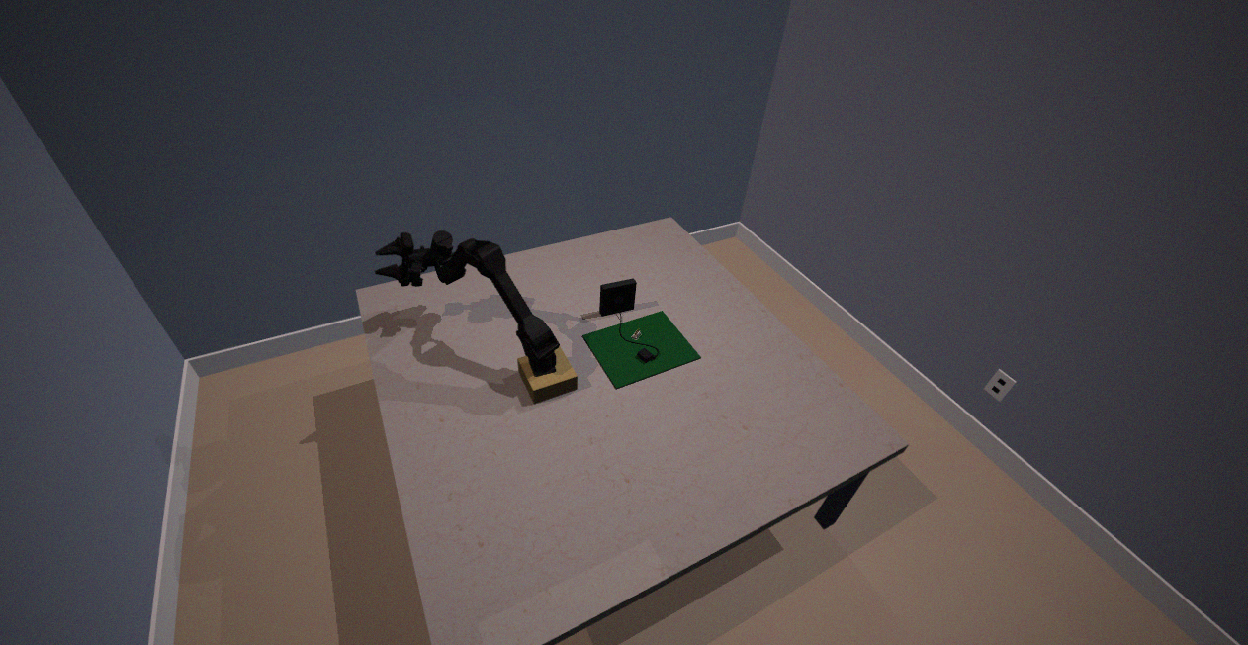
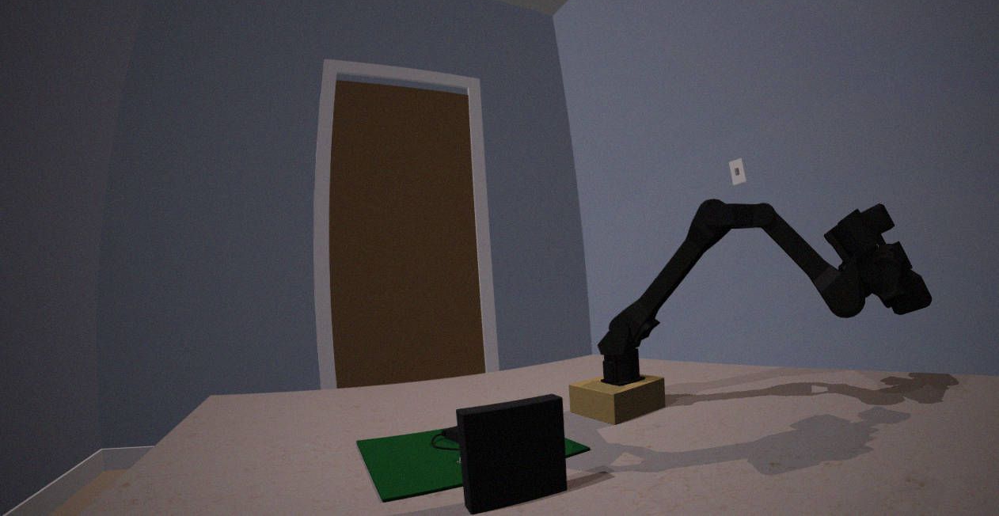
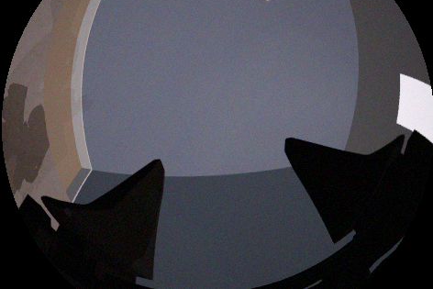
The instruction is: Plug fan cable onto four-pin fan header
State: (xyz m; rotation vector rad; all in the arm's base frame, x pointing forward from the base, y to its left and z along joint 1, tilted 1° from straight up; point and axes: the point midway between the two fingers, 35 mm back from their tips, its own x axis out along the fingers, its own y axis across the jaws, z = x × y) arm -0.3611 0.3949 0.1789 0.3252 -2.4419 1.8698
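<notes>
The black fan plug lies 72 cm ahead of my gripper tip, 41 cm to the right of it and 23 cm below it. Also, from my gripper tip: green board 73 cm ahead, 37 cm to the right, 26 cm below; black fan 72 cm ahead, 18 cm to the right, 19 cm below; pale four-pin header 73 cm ahead, 32 cm to the right, 25 cm below.
</notes>
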